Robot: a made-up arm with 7 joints.
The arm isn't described. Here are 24 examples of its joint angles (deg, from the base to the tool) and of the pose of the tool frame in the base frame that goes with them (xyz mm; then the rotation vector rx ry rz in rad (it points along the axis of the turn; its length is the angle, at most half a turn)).
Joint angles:
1: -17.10 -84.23 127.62 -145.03 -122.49 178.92 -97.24
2: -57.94 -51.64 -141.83 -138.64 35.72 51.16 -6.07
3: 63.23 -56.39 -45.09 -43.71 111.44 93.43 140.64
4: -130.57 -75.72 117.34 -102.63 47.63 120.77 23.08
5: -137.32 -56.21 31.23 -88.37 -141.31 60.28 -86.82
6: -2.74 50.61 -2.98 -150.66 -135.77 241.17 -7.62
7: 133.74 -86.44 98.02 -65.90 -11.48 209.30 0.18
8: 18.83 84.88 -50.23 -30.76 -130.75 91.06 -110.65
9: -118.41 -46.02 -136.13 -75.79 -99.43 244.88 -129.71
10: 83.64 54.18 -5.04 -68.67 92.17 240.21 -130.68
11: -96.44 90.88 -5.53 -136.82 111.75 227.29 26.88
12: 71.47 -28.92 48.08 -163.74 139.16 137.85 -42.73
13: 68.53 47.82 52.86 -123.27 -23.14 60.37 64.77
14: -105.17 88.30 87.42 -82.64 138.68 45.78 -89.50
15: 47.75 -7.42 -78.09 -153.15 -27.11 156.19 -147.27
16: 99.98 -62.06 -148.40 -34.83 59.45 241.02 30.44
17: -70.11 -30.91 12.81 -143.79 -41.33 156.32 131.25
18: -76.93 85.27 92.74 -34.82 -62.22 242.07 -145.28
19: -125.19 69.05 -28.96 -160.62 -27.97 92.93 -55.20
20: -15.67 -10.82 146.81 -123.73 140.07 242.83 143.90
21: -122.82 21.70 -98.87 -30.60 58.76 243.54 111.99
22: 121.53 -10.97 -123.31 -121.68 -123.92 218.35 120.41
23: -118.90 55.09 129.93 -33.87 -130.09 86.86 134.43
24: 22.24 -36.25 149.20 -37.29 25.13 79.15 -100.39
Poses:
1: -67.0 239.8 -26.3 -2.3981 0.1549 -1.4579
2: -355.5 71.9 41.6 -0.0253 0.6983 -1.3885
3: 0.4 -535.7 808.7 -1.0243 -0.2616 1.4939
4: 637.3 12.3 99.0 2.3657 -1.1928 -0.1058
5: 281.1 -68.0 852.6 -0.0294 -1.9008 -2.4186
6: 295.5 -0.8 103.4 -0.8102 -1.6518 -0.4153
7: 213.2 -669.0 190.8 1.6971 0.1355 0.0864
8: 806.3 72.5 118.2 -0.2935 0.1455 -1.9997
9: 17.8 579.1 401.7 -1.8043 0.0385 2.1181
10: 137.3 612.7 267.8 1.5355 1.4263 1.4595
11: -104.5 -189.6 -115.1 -0.5692 -1.7436 -0.8145
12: -88.6 200.1 300.7 -1.9152 -0.7532 0.5263
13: -213.2 436.1 113.8 1.1596 1.1871 -0.1175
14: 321.3 -646.8 241.3 1.2554 -0.1900 -2.0702
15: 344.0 -178.3 326.5 1.0114 2.8595 -0.1224
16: 174.4 -631.6 367.4 -1.0734 -1.8499 2.1848
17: 223.9 -203.0 542.7 0.5795 -2.6692 1.3412
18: 314.5 -586.8 304.8 0.5988 0.0167 0.0150
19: -177.5 5.2 -43.8 -0.5596 0.4441 0.1528
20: -251.9 287.7 415.2 -0.2360 2.4432 0.3928
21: -227.2 -80.8 836.4 0.3791 0.5551 1.9875
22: 389.2 2.8 428.9 -2.3973 -0.2898 -0.7303
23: -75.4 -567.2 788.4 -1.0901 -2.5622 1.3951
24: -662.8 -108.8 654.7 2.3501 -1.8002 -0.0626
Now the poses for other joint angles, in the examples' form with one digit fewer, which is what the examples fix.
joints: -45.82 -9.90 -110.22 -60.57 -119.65 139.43 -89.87
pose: -433 -145 790 -1.336 0.366 2.423
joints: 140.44 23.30 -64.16 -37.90 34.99 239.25 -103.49
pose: -131 330 789 0.209 -0.168 3.074
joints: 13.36 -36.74 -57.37 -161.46 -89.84 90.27 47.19
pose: 187 -215 304 2.030 -0.653 -0.419
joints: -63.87 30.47 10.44 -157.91 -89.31 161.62 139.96
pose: 239 -191 119 1.795 -2.291 -0.217
